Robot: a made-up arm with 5 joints. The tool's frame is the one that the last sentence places.
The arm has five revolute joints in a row. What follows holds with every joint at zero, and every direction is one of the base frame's.
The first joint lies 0.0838 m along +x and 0.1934 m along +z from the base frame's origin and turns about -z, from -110 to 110 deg.
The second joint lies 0.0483 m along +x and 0.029 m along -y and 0.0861 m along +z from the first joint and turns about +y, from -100 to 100 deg.
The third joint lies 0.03 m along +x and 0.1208 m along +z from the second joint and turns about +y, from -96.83 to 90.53 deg.
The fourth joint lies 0.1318 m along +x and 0.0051 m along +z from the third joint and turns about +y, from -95 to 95 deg.
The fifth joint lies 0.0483 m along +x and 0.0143 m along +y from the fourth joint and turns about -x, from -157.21 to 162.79 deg.
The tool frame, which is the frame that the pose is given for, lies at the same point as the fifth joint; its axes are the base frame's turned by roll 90, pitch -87.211 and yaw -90 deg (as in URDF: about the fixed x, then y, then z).
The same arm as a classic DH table. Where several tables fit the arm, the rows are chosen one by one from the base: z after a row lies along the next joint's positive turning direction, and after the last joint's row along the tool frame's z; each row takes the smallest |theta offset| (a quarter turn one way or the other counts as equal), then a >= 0, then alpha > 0; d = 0 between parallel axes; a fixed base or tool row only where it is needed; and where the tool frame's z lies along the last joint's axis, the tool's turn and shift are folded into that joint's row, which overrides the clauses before.
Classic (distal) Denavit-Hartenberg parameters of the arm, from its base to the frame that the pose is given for. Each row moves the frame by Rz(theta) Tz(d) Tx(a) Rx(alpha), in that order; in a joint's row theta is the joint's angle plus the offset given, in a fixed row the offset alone. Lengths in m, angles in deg.
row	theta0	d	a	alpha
base (fixed)	0	0	0.0838	180
joint 1	0	-0.2795	0.0483	90
joint 2	-76.05	0	0.1245	0
joint 3	73.84	0	0.1319	0
joint 4	-87.78	-0.0147	0	90
joint 5	-2.79	-0.0483	0	0
Joint limits (deg, base to tool): -110..110 -100..100 -96.83..90.53 -95..95 -157.21..162.79

